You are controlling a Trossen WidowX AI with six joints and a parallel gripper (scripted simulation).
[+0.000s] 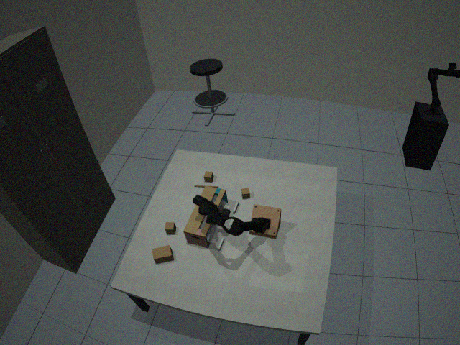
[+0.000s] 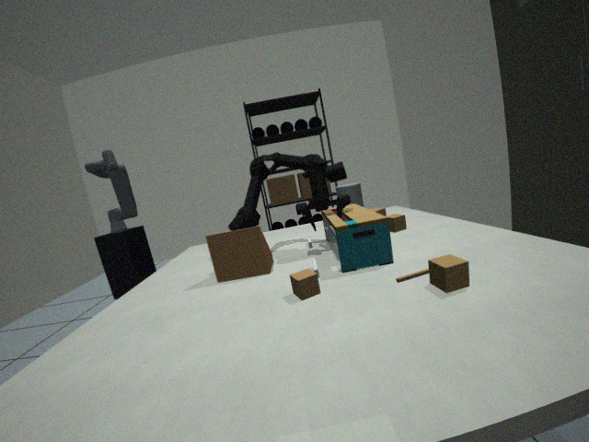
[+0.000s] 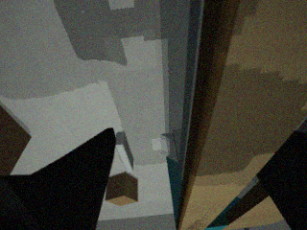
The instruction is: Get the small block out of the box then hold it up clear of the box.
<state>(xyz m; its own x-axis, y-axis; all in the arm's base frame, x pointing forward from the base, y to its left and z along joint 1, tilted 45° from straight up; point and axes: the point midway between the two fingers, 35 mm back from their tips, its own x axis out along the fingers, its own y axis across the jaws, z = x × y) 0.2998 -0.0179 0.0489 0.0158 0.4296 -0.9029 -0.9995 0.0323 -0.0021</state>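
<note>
My gripper tip is now 4 cm short of the box and 2 cm above it. From my gripper tip the other things lie so: thin stick: 29 cm to the right, 19 cm ahead, 8 cm below; then green block: 6 cm ahead, 3 cm to the right.
</note>
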